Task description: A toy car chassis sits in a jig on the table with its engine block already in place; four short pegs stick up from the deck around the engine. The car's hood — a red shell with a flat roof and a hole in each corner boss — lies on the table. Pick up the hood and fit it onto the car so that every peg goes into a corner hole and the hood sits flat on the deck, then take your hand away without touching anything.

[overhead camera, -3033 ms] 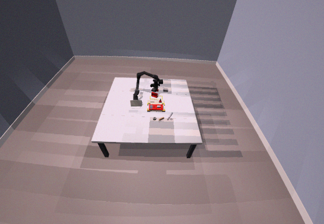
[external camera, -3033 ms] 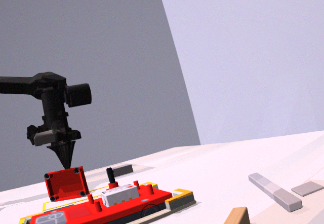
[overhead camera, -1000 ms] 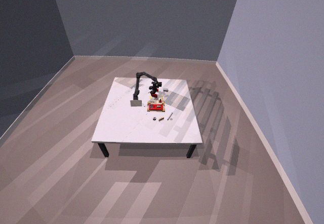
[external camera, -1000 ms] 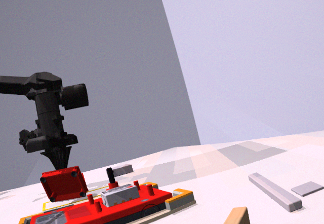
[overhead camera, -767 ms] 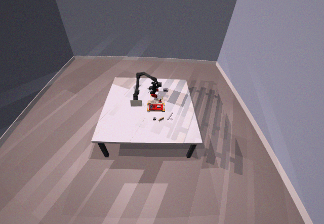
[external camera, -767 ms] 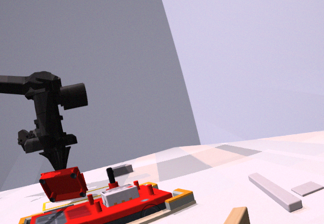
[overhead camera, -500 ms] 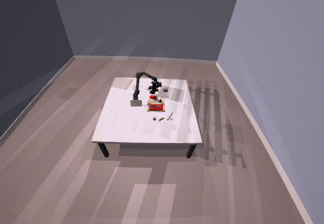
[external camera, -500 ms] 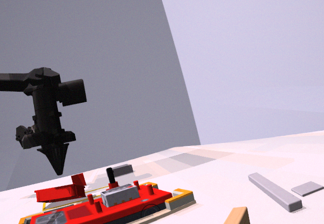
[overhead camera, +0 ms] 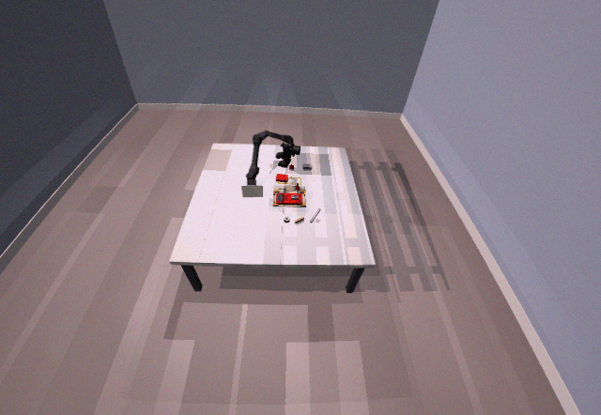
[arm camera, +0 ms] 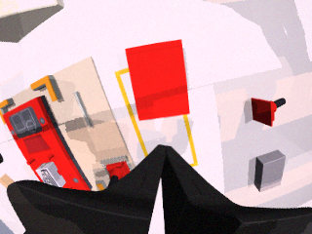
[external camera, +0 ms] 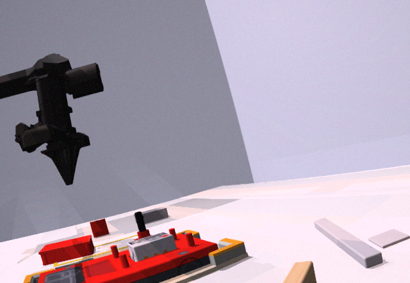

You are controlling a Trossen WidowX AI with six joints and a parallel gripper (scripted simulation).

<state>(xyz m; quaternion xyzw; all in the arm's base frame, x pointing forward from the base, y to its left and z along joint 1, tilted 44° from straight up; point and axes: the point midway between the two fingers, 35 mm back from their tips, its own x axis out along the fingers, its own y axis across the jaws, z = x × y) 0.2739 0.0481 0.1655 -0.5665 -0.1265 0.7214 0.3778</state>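
Now: the red hood 11 cm below my gripper tip and 3 cm behind it. Round my gripper tip: yellow-cornered jig (20 cm to the right, 12 cm below, 4 cm ahead); then grey engine block (23 cm to the right, 11 cm below, 7 cm ahead); then long grey bar (38 cm to the right, 23 cm ahead, 12 cm below).
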